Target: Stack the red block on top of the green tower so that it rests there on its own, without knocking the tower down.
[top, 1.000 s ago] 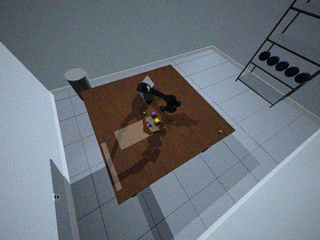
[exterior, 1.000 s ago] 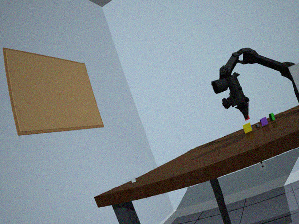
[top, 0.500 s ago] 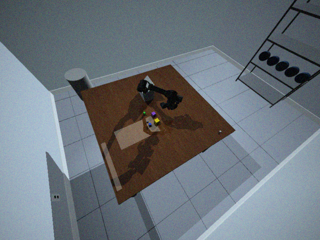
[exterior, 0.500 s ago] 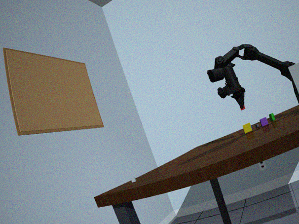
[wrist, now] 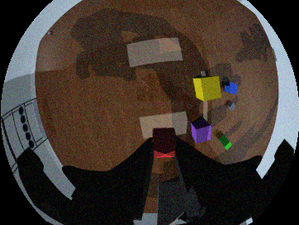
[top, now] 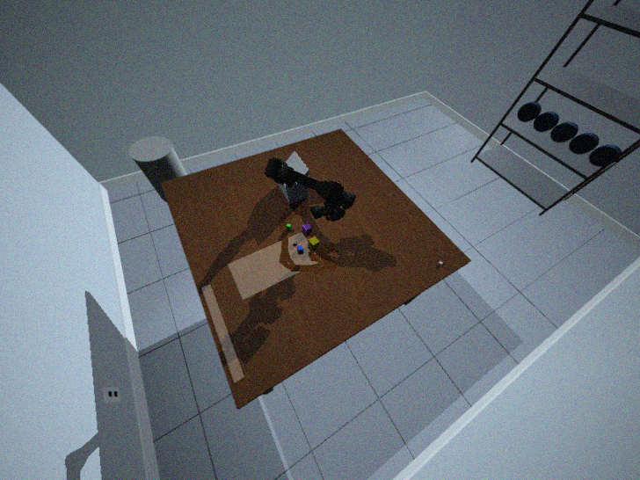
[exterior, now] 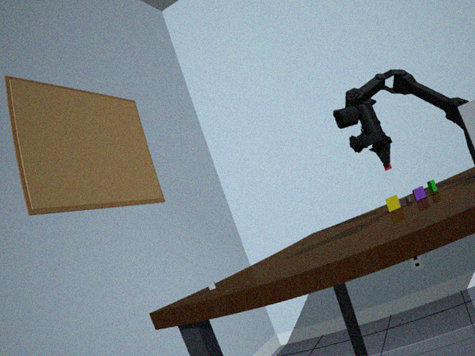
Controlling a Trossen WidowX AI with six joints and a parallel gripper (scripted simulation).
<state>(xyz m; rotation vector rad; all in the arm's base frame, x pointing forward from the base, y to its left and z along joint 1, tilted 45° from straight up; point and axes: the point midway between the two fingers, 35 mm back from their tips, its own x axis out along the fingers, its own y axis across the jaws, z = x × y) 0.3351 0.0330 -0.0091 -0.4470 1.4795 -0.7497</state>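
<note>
Now: gripper tip 120 mm above the purple block, 80 mm to the left of it and 70 mm past it. The rest, counted from my gripper tip: yellow block (110 mm below, 100 mm to the right, 30 mm ahead); red block (right at my gripper tip); small blue block (180 mm to the right, 120 mm below, 20 mm ahead).
</note>
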